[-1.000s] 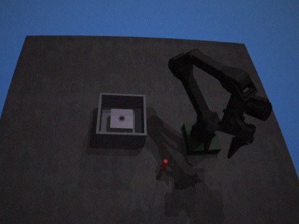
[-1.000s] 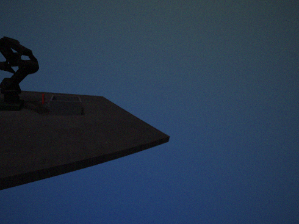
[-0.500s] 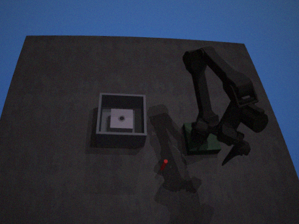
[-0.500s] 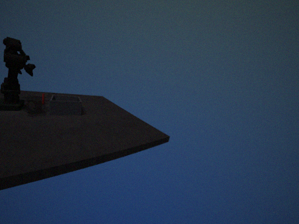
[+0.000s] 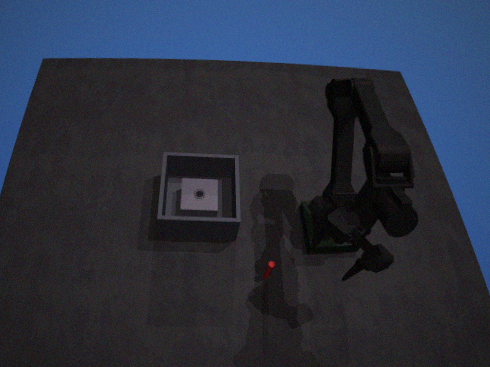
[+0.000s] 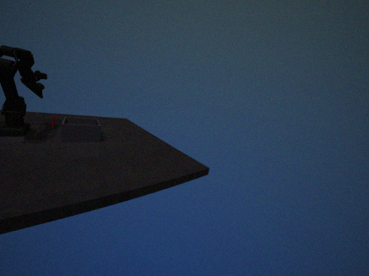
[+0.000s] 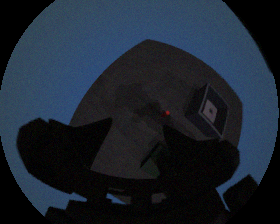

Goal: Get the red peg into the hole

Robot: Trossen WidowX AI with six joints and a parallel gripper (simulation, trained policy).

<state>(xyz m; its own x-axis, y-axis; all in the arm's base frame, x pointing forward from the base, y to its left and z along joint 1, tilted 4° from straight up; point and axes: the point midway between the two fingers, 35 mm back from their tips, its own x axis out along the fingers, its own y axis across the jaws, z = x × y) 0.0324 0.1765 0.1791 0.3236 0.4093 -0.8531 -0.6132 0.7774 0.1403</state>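
Now: gripper tip 9 cm short of the red peg, 4 cm to the left of it and 16 cm above it. Also, from my gripper tip: grey box 28 cm ahead, 21 cm to the right, 17 cm below; pale plate 28 cm ahead, 21 cm to the right, 15 cm below.
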